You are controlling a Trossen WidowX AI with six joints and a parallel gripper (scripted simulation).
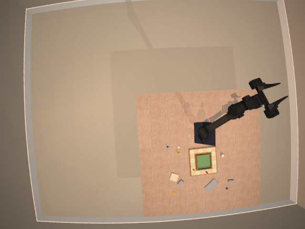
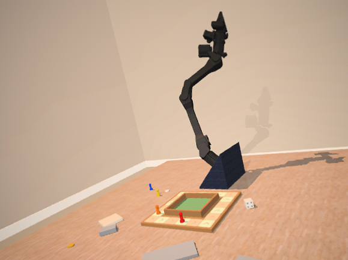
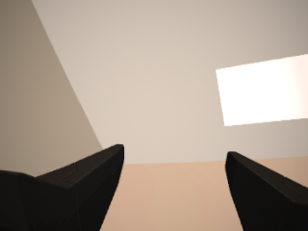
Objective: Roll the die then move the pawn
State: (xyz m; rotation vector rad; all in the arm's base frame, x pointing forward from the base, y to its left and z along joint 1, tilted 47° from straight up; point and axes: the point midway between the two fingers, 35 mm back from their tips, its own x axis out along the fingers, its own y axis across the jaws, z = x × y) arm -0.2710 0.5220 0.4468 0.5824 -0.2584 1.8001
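Right now my gripper tip is 530 mm short of the white die, 160 mm to the right of it and 790 mm above it. Round my gripper tip: white disc 410 mm ahead, 290 mm to the right, 800 mm below; yellow pawn 470 mm ahead, 300 mm to the right, 780 mm below; blue pawn 400 mm ahead, 400 mm to the right, 780 mm below.
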